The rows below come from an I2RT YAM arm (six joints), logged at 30 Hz.
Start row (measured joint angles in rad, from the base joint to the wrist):
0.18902 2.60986 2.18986 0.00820 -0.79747 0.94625
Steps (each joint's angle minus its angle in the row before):
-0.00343 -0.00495 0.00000 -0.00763 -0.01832 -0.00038
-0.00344 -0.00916 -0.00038 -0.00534 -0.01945 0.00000
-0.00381 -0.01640 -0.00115 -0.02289 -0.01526 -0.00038
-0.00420 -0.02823 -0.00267 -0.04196 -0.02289 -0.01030
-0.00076 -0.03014 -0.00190 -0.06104 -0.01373 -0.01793
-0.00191 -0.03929 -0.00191 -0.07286 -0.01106 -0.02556
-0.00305 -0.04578 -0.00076 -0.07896 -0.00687 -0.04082
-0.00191 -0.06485 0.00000 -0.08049 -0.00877 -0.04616
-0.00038 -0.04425 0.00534 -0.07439 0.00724 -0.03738
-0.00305 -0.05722 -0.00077 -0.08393 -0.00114 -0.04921
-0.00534 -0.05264 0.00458 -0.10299 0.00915 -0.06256
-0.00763 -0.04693 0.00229 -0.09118 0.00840 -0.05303
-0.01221 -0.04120 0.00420 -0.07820 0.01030 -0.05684
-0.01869 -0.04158 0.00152 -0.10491 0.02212 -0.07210
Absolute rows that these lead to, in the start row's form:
0.18559 2.60491 2.18986 0.00057 -0.81579 0.94587
0.18215 2.59575 2.18948 -0.00477 -0.83524 0.94587
0.17834 2.57935 2.18833 -0.02766 -0.85050 0.94549
0.17414 2.55112 2.18566 -0.06962 -0.87339 0.93519
0.17338 2.52098 2.18376 -0.13066 -0.88712 0.91726
0.17147 2.48169 2.18185 -0.20352 -0.89818 0.89170
0.16842 2.43591 2.18109 -0.28248 -0.90505 0.85088
0.16651 2.37106 2.18109 -0.36297 -0.91382 0.80472
0.16613 2.32681 2.18643 -0.43736 -0.90658 0.76734
0.16308 2.26959 2.18566 -0.52129 -0.90772 0.71813
0.15774 2.21695 2.19024 -0.62428 -0.89857 0.65557
0.15011 2.17002 2.19253 -0.71546 -0.89017 0.60254
0.13790 2.12882 2.19673 -0.79366 -0.87987 0.54570
0.11921 2.08724 2.19825 -0.89857 -0.85775 0.47360

